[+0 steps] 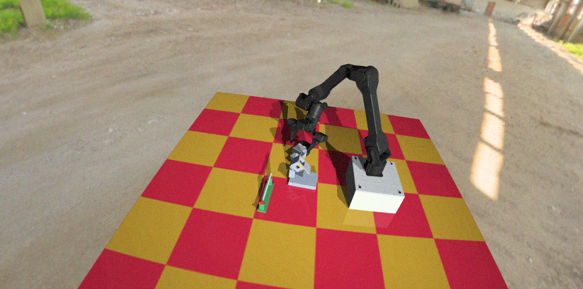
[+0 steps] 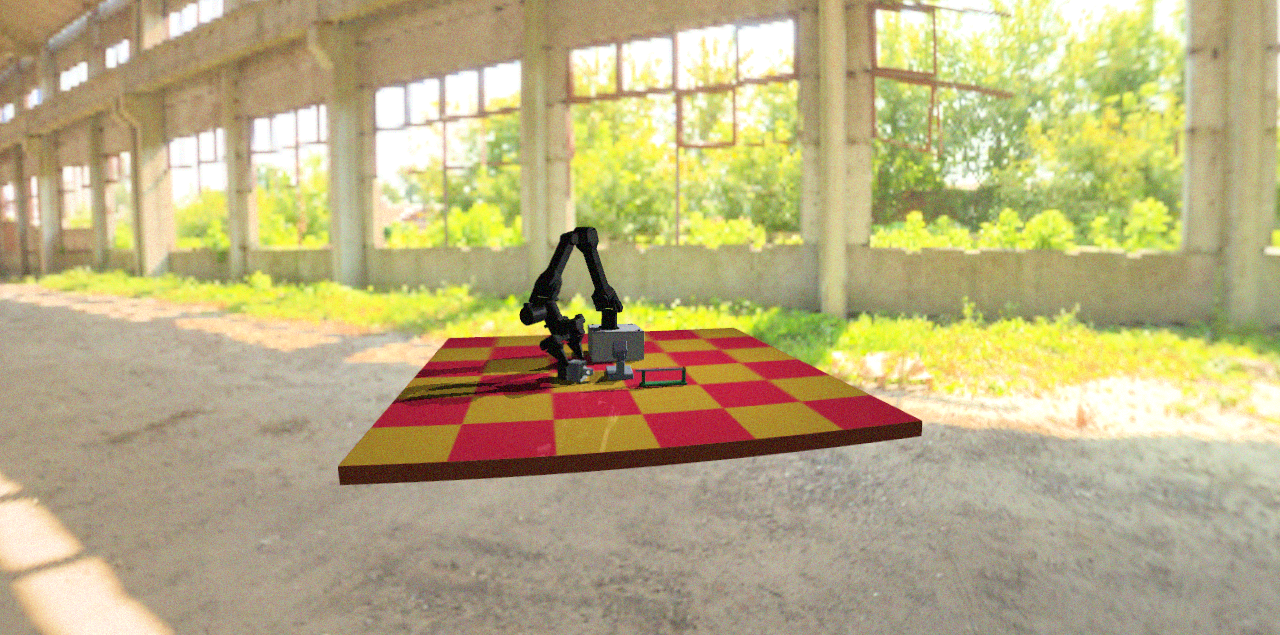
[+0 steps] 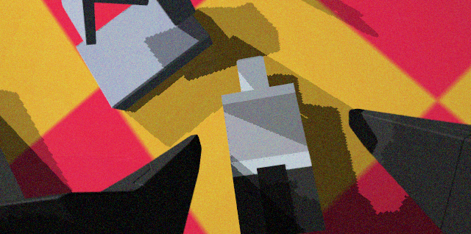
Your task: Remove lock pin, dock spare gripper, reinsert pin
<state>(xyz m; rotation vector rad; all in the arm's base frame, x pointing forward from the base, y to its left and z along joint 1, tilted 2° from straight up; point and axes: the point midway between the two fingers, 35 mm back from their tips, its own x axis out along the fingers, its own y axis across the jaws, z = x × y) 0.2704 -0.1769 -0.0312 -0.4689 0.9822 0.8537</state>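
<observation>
Right now my gripper tip is 3 cm above the spare gripper. From my gripper tip the other things lie so: green cradle: 25 cm to the left, 12 cm ahead, 3 cm below; then grey mount: 14 cm to the left.
</observation>
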